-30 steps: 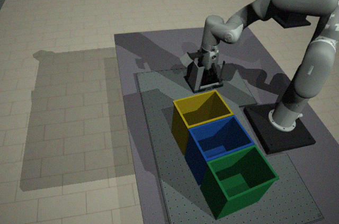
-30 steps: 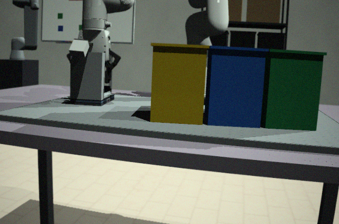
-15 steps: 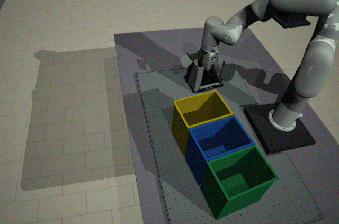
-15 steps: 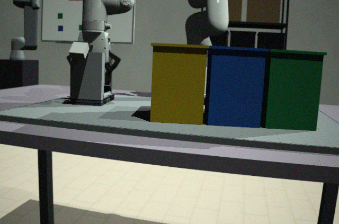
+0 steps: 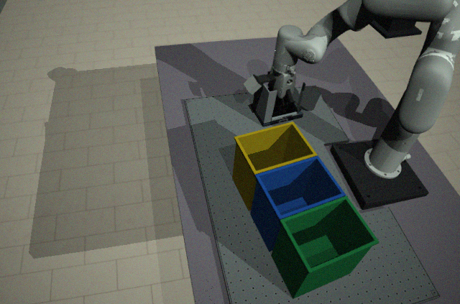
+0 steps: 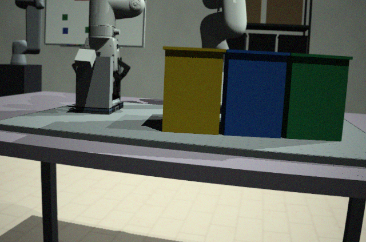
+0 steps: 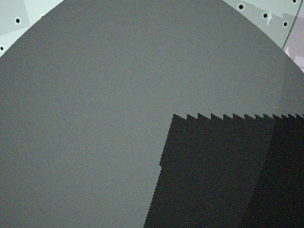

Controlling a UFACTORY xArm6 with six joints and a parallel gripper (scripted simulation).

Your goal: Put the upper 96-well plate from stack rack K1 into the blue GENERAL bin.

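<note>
Right now my hand is 2 cm above the dark 96-well plate. The rest, counted from my hand: grey rack wall 7 cm ahead, 3 cm above; then white 96-well plate 3 cm below; then yellow bin 28 cm to the left, 15 cm ahead, 3 cm above.
</note>
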